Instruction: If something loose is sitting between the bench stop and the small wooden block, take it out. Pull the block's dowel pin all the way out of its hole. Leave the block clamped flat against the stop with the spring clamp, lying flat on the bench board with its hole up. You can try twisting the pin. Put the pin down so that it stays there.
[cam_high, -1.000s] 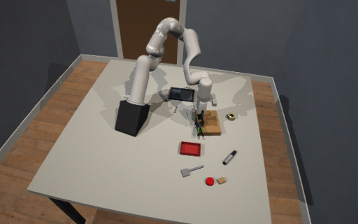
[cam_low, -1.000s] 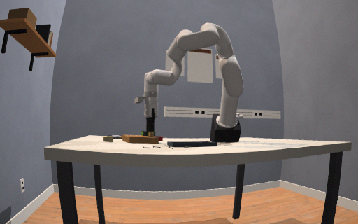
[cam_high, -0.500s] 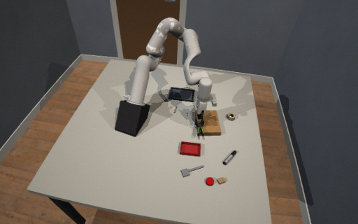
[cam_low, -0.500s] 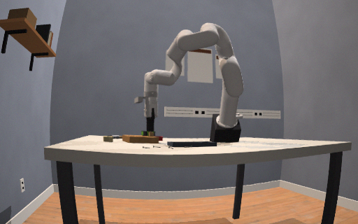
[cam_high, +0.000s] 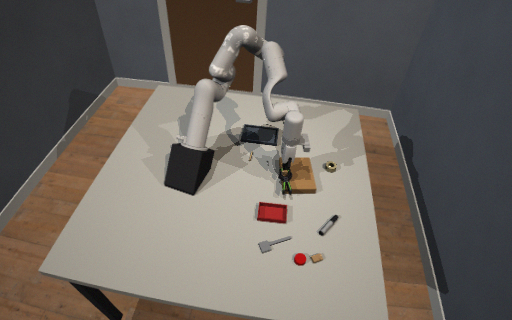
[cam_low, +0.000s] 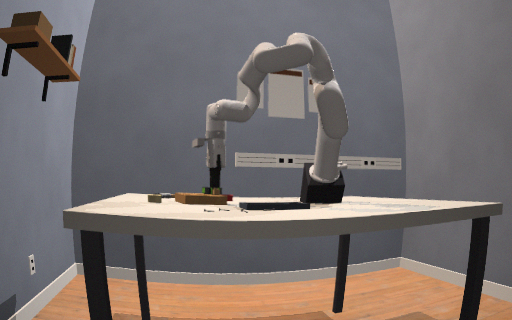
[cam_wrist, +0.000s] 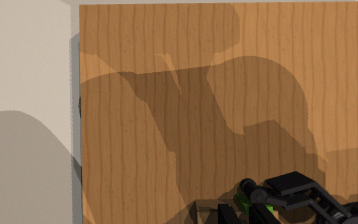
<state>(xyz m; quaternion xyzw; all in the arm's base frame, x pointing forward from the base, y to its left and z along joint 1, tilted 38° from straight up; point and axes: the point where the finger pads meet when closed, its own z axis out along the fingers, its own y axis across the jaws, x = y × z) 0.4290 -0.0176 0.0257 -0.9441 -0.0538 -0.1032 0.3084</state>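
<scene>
My hand is 20 mm above the dowel pin. From my hand the other things lie so: red tray 40 mm behind, 230 mm to the right, 70 mm below; small wooden block 40 mm below; loose dowel 180 mm behind, 100 mm to the left, 70 mm below.
</scene>
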